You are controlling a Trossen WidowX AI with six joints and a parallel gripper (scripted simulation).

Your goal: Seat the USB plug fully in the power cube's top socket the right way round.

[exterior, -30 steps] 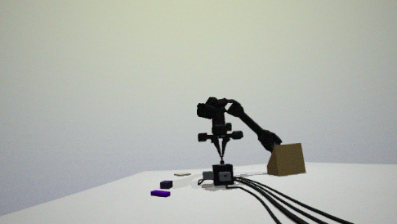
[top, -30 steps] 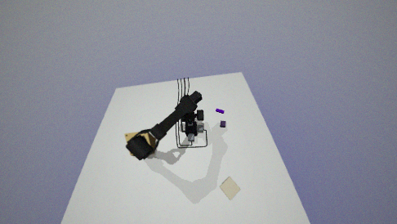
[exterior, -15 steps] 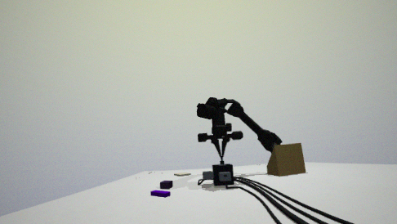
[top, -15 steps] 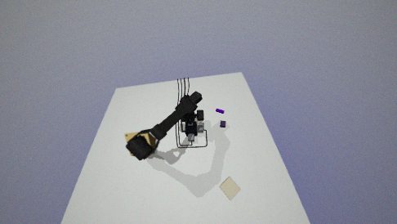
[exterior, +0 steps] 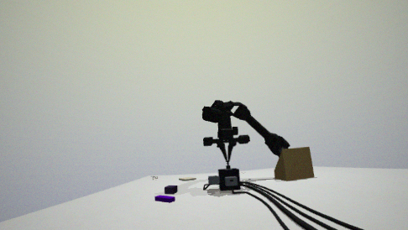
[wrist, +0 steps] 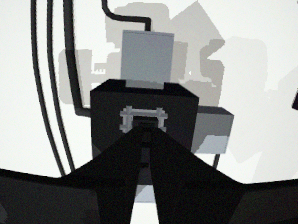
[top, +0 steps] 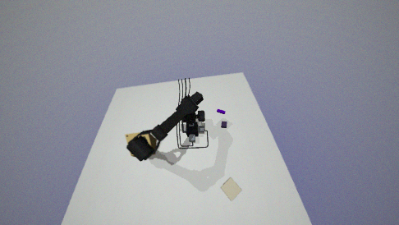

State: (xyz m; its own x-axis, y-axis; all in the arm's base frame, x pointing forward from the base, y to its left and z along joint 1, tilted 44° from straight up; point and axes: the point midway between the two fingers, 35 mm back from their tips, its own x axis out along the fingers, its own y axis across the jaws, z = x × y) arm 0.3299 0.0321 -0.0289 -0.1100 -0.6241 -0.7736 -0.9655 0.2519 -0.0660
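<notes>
My gripper tip is 20 mm above the usb plug. Also, from my gripper tip: metal-framed socket: 40 mm below; violet bar: 240 mm ahead, 80 mm to the left, 100 mm below; dark purple block: 220 mm ahead, 40 mm to the right, 90 mm below.
</notes>
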